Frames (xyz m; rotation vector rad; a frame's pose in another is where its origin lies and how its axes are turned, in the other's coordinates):
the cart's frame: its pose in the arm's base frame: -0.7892 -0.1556 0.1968 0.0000 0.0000 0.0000
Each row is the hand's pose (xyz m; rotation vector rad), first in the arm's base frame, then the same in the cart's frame.
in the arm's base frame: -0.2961 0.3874 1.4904 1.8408 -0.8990 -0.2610
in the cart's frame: 0.4931 0.5430 1.2936 1.8408 -0.8990 -0.2610
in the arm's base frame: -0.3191 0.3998 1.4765 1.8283 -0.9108 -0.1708
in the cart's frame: 0.4701 0.5554 1.2797 1.8283 -0.9108 -0.1708
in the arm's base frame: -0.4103 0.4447 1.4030 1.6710 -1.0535 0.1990
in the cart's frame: 0.3789 0.6003 1.2062 1.6710 -1.0535 0.1990
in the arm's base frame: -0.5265 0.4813 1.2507 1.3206 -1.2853 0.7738
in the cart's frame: 0.2627 0.6369 1.0539 1.3206 -1.2853 0.7738
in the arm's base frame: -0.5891 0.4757 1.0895 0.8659 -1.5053 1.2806
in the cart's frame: 0.2001 0.6313 0.8927 0.8659 -1.5053 1.2806
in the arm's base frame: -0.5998 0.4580 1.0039 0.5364 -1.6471 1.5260
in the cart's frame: 0.1894 0.6136 0.8071 0.5364 -1.6471 1.5260
